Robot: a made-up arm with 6 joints.
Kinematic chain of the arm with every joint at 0, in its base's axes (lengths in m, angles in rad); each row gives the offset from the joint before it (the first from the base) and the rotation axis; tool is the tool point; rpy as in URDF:
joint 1: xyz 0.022 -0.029 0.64 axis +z
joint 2: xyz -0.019 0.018 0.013 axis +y
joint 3: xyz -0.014 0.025 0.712 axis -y
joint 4: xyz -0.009 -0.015 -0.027 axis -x
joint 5: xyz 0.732 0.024 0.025 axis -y
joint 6: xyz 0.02 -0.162 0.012 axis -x
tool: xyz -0.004 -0.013 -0.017 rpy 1.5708 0 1.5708
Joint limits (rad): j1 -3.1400..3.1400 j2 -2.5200..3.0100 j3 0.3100..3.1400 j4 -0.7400..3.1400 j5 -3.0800..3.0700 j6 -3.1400..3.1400
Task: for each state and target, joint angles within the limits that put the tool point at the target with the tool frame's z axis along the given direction. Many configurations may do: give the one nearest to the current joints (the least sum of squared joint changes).
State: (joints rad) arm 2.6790 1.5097 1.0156 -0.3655 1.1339 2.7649
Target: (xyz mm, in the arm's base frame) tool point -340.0 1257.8 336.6 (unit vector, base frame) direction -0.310 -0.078 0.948
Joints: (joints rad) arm 1.9101 1.6974 1.2756 0.3481 1.9400 2.7511
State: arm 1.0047 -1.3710 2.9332 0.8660 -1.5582 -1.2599
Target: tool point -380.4 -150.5 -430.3 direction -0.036 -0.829 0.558
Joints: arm 0.3156 -2.1369 2.7095 1.3016 -2.2043 -1.2635
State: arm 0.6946 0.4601 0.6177 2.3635 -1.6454 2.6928
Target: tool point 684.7 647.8 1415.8 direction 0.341 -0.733 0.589
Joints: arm 0.6790 0.3160 0.3212 2.2156 -1.7638 2.7077
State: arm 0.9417 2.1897 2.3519 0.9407 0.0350 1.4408
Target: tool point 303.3 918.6 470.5 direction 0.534 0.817 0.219
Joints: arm 1.3004 2.6012 3.0208 1.0278 -0.3534 1.4428
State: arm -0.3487 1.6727 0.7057 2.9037 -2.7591 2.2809
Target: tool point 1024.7 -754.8 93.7 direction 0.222 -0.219 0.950
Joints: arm -0.7644 1.6427 0.8993 3.1367 -1.9970 2.2930
